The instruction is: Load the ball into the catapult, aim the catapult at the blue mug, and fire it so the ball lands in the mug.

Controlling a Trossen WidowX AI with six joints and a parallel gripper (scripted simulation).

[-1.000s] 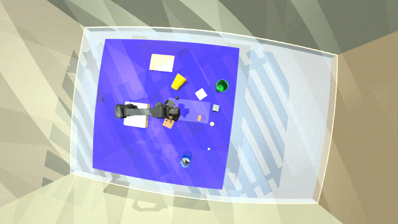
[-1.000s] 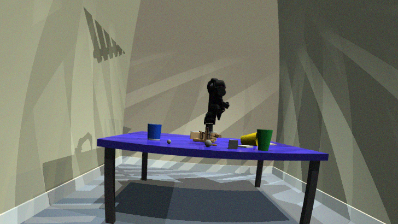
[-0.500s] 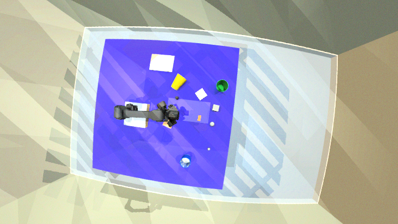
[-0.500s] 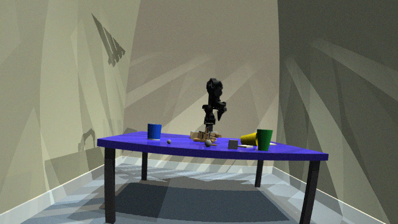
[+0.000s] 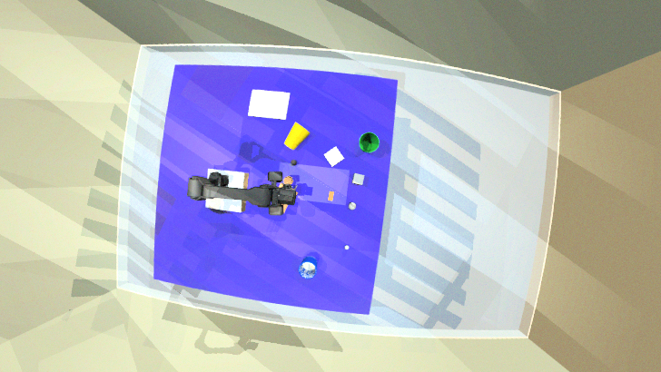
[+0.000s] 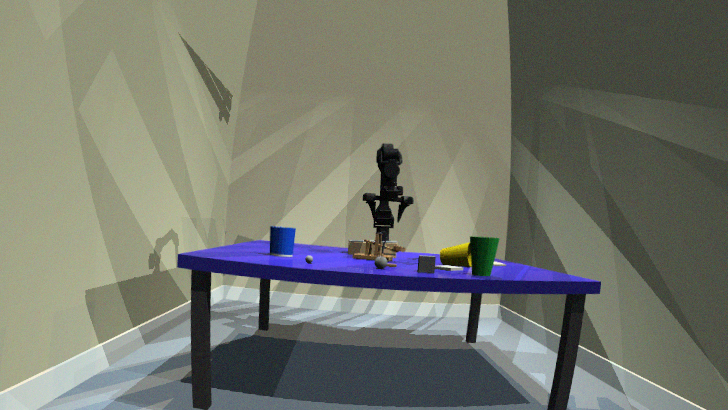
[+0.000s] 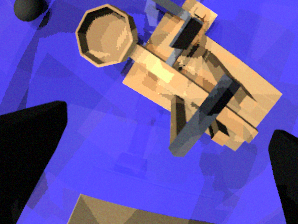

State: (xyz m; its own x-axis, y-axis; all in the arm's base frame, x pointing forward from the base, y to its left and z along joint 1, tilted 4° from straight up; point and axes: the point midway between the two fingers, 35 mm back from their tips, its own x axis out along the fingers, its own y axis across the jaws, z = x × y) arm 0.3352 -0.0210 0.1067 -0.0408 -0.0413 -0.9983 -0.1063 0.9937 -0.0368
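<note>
The catapult frame lies 70 mm below my gripper tip, 20 mm to the right of it and 10 mm behind it. Also, from my gripper tip: wooden catapult: 100 mm below, 10 mm to the right, 10 mm ahead; orange block: 230 mm ahead, 150 mm below; black ball: 150 mm to the left, 130 mm below, 20 mm ahead.
</note>
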